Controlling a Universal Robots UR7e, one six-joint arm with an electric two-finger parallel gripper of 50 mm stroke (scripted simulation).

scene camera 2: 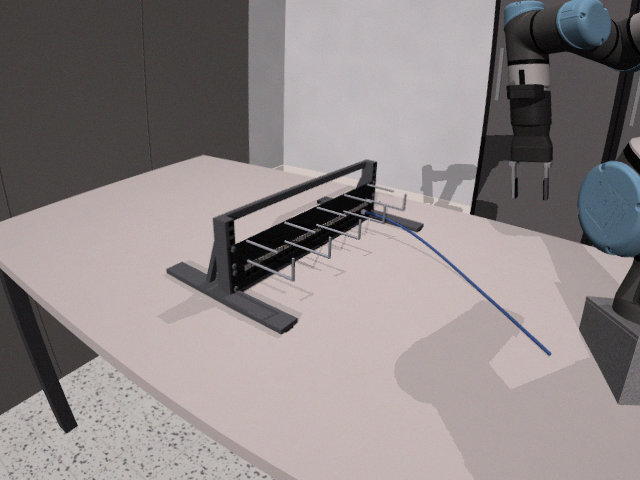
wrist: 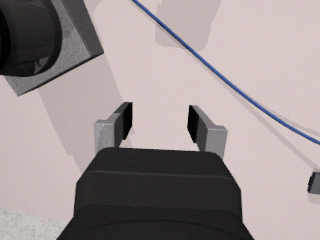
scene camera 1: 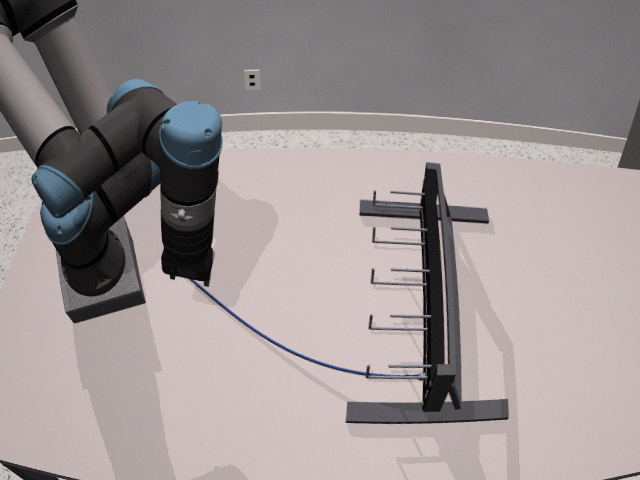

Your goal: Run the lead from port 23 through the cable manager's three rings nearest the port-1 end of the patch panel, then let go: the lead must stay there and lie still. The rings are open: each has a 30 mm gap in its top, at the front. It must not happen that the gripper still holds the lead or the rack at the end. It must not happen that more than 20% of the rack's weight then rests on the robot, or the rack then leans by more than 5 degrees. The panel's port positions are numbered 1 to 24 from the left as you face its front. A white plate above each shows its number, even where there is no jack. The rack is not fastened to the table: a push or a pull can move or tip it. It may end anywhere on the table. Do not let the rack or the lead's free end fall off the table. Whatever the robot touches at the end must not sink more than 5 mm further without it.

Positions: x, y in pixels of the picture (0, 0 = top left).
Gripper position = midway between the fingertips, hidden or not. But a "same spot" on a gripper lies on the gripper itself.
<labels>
My gripper shows in scene camera 2, in the wrist view and in scene camera 1 [190, 277]. The same spot on my gripper: [wrist: 209, 137] is [scene camera 2: 515, 162].
</labels>
